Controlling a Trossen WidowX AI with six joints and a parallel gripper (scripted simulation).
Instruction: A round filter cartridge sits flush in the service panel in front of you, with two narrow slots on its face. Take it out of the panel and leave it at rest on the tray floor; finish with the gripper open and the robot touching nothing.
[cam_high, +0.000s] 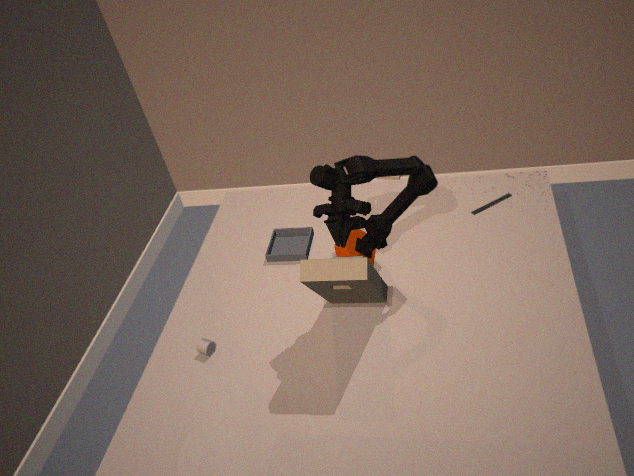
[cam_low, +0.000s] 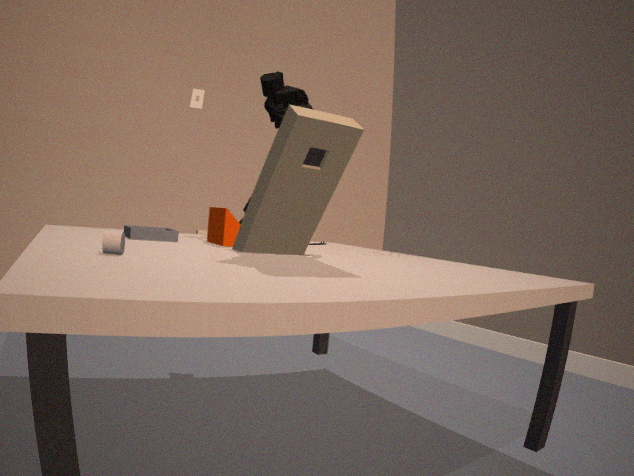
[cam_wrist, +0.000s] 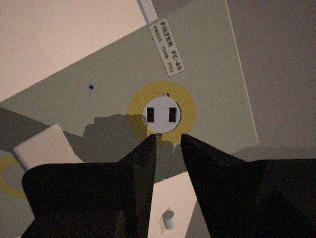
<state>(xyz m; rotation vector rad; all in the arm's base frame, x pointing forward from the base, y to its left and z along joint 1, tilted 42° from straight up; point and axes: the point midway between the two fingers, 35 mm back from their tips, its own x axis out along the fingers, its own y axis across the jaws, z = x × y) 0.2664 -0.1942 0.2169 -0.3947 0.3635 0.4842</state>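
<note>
Now: gripper tip 6 cm short of the round filter cartridge and 4 cm above it. Also, from my gripper tip: service panel 12 cm below, 1 cm ahead; blue-grey tray 36 cm behind, 29 cm below, 28 cm to the right.
</note>
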